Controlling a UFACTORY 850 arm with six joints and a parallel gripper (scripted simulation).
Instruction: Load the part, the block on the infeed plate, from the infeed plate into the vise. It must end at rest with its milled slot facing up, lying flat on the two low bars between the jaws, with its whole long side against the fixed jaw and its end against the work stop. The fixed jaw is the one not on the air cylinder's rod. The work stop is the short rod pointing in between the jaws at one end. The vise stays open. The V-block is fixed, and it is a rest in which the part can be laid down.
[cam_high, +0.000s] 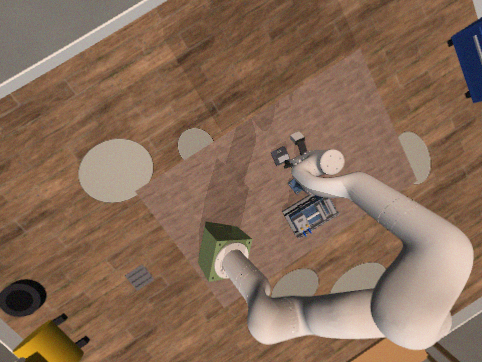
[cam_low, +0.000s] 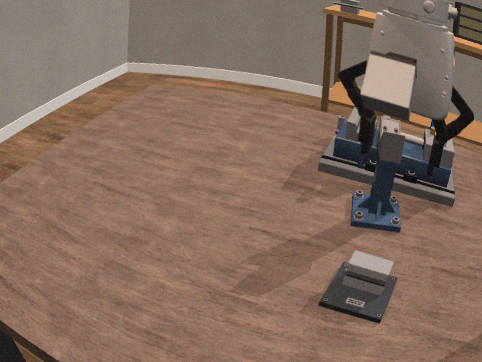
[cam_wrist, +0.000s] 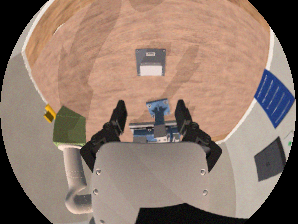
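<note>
Right now the part is 180 mm below my hand and 10 mm to the left of it. Round my hand: air cylinder: 380 mm to the right, 120 mm below, 60 mm behind.
</note>
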